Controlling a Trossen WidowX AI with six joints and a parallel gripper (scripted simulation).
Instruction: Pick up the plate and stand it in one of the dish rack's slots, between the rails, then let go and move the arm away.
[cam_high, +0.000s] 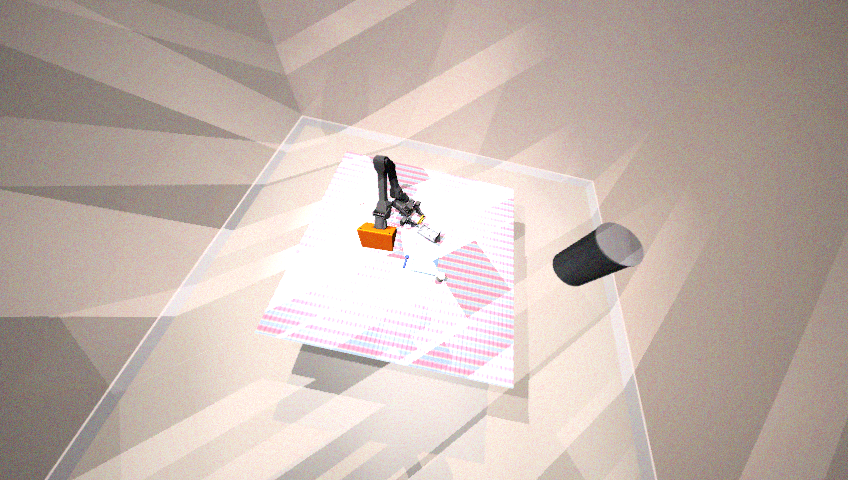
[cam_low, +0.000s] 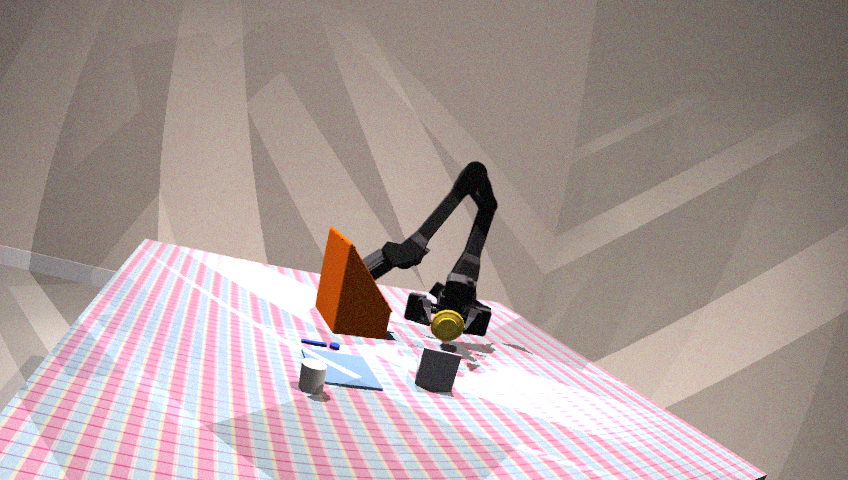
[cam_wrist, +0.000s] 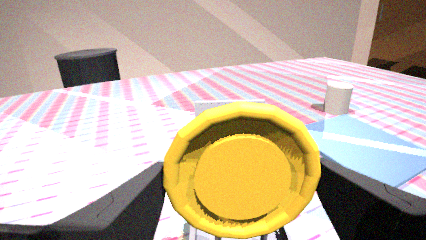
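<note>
The dish rack is 60 mm ahead of my gripper tip, 30 mm to the right of it and 70 mm below it. From my gripper tip the other things lie so: yellow plate 10 mm behind; then pale blue sheet 60 mm ahead, 240 mm to the right, 90 mm below.
</note>
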